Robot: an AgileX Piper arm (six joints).
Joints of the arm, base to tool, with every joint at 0 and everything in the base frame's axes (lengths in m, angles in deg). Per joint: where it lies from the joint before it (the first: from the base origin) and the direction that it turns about. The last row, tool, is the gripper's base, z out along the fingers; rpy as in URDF.
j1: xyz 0 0 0.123 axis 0 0 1
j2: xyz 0 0 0 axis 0 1 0
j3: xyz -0.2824 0 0.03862 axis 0 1 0
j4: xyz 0.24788 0 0.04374 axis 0.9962 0 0.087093
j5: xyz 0 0 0 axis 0 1 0
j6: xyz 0.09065 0 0.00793 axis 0.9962 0 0.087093
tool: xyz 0 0 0 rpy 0 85.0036 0
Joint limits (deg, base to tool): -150..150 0..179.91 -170..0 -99.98..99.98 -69.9..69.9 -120..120
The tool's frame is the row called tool.
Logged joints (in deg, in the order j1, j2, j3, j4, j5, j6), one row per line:
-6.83, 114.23, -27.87, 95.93, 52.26, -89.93
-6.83, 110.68, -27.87, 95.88, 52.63, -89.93
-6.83, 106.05, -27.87, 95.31, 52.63, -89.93
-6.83, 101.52, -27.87, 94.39, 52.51, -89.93
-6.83, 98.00, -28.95, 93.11, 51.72, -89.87
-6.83, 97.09, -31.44, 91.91, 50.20, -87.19
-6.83, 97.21, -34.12, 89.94, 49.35, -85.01
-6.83, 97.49, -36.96, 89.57, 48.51, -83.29
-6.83, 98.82, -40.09, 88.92, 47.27, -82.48
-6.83, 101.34, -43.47, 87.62, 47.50, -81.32
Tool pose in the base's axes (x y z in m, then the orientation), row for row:
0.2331, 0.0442, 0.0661, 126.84, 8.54, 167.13
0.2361, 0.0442, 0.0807, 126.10, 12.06, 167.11
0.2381, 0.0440, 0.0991, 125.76, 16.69, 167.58
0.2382, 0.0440, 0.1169, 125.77, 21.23, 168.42
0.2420, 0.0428, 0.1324, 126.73, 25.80, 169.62
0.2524, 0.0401, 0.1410, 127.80, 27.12, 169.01
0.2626, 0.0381, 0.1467, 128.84, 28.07, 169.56
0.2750, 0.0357, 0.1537, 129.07, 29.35, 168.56
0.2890, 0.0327, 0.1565, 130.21, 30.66, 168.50
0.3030, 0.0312, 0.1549, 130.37, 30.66, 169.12
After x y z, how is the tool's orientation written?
As angles about the fixed x, y, z axes (roll, pitch, yaw), in degrees.
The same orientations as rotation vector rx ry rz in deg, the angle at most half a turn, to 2 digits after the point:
11.22, 149.33, 73.15
8.62, 146.40, 72.25
4.78, 143.12, 70.44
0.75, 140.14, 68.43
-3.27, 137.62, 65.47
-2.98, 137.06, 63.25
-3.84, 137.01, 61.78
-3.30, 135.93, 60.41
-3.55, 135.48, 58.38
-4.23, 135.68, 58.49

